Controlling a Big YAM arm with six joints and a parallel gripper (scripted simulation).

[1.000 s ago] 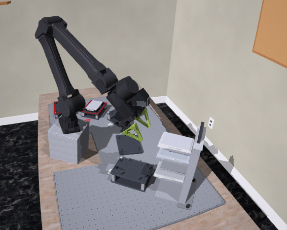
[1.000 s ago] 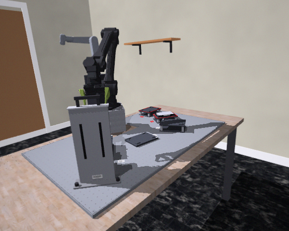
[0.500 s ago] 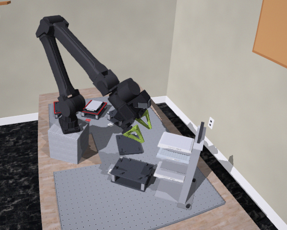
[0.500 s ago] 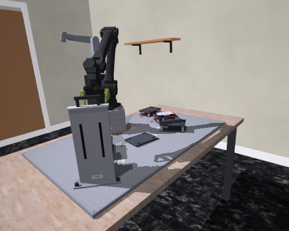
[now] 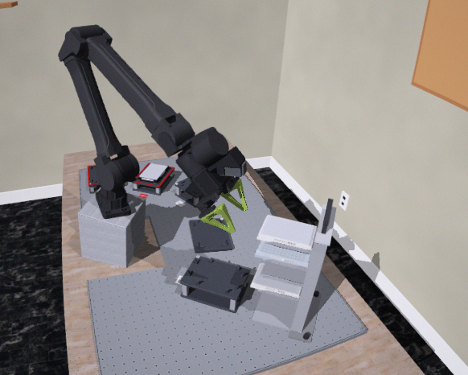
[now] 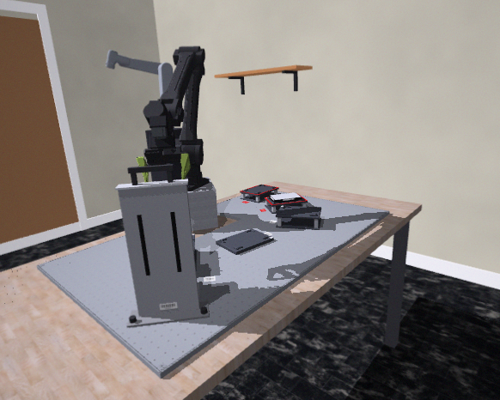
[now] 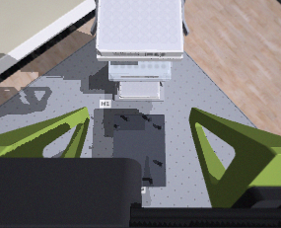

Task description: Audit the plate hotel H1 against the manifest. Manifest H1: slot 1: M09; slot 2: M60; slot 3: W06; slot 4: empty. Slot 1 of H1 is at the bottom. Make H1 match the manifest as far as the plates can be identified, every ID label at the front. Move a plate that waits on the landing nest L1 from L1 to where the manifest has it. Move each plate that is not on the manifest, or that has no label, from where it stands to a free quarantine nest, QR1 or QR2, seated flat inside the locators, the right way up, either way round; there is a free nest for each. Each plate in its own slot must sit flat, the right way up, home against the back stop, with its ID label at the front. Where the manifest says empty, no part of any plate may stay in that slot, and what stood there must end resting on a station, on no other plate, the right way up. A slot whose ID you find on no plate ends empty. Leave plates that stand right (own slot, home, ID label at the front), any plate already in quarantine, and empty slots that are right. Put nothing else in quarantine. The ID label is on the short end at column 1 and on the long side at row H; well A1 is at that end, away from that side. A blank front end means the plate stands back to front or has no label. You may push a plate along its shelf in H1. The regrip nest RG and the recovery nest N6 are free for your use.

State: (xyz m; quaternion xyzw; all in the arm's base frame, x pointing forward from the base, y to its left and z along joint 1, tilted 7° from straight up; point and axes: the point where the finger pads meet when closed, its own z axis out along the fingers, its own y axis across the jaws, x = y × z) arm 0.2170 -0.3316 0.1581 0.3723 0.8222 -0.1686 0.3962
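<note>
Now: the clear plate 90 mm to the right of my hand, 80 mm ahead of it and 60 mm below it. From my hand the other things lie so: hotel back panel 150 mm to the right, 140 mm ahead, 120 mm below; h1 tag 270 mm below, 120 mm ahead, 10 mm to the left.
</note>
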